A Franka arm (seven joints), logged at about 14 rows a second.
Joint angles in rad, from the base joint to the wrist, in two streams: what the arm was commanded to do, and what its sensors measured. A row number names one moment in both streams.
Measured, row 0:
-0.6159 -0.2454 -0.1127 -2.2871 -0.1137 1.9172 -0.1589
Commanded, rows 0 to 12:
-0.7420 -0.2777 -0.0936 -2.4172 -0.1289 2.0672 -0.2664
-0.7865 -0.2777 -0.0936 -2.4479 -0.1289 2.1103 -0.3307
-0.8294 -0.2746 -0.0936 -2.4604 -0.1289 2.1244 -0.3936
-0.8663 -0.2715 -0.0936 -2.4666 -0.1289 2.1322 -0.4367
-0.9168 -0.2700 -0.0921 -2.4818 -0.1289 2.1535 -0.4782
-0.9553 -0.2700 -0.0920 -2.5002 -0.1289 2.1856 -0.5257
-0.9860 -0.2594 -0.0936 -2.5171 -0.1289 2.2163 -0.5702
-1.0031 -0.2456 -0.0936 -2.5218 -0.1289 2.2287 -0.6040
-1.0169 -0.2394 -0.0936 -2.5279 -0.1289 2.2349 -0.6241
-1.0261 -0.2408 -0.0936 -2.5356 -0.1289 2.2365 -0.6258
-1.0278 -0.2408 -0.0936 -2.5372 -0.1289 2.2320 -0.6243
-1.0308 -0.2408 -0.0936 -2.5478 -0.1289 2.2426 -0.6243
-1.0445 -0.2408 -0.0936 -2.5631 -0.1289 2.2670 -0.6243
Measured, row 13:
-1.0072 -0.2268 -0.1126 -2.5200 -0.1222 2.2149 -0.6129
